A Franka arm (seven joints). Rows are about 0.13 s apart.
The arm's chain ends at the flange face. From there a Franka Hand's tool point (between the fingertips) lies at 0.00 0.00 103.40 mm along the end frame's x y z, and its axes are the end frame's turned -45 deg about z.
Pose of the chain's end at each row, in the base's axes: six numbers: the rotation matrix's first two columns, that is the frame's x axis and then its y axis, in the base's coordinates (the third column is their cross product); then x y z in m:
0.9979, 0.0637, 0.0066, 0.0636, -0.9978, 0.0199, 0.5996, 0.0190, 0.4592
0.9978, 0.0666, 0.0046, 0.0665, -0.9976, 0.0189, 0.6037, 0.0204, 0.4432
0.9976, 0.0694, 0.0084, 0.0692, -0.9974, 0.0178, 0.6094, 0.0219, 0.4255
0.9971, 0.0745, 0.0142, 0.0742, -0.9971, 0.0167, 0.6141, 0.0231, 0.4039
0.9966, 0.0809, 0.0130, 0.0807, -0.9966, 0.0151, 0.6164, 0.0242, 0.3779
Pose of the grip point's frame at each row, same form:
0.6606, 0.7506, -0.0094, 0.7506, -0.6605, 0.0187, 0.6004, 0.0170, 0.3558
0.6585, 0.7525, -0.0101, 0.7526, -0.6583, 0.0166, 0.6043, 0.0185, 0.3398
0.6565, 0.7543, -0.0066, 0.7543, -0.6562, 0.0185, 0.6104, 0.0201, 0.3221
0.6526, 0.7577, -0.0018, 0.7575, -0.6524, 0.0218, 0.6157, 0.0215, 0.3005
0.6476, 0.7619, -0.0015, 0.7618, -0.6475, 0.0199, 0.6179, 0.0228, 0.2745

